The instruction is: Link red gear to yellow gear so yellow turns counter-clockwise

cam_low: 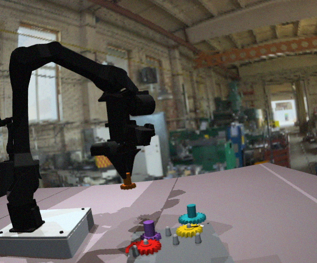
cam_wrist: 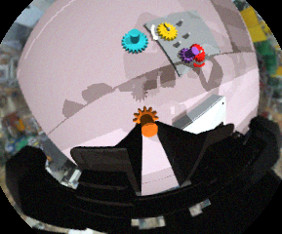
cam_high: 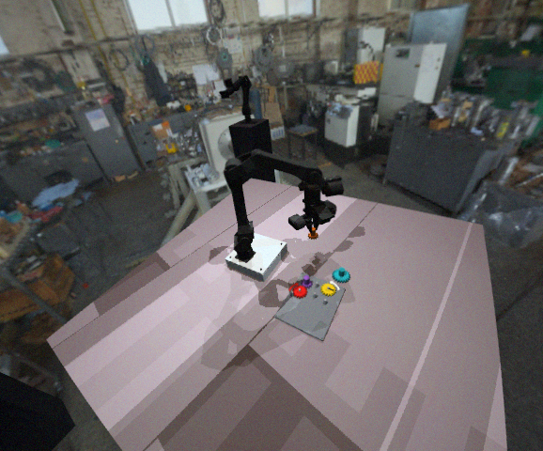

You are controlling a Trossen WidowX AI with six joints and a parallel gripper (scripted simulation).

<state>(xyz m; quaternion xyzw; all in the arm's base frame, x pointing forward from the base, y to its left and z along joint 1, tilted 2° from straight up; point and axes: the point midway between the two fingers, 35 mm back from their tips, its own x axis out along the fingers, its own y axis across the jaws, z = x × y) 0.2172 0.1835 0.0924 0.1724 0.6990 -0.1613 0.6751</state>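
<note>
My gripper tip is now 170 mm to the left of the purple gear, 90 mm above it and 60 mm short of it. Also, from my gripper tip: teal gear 150 mm ahead, 90 mm below, 80 mm to the right; yellow gear 160 mm to the right, 130 mm ahead, 90 mm below; small orange gear 10 mm below.
</note>
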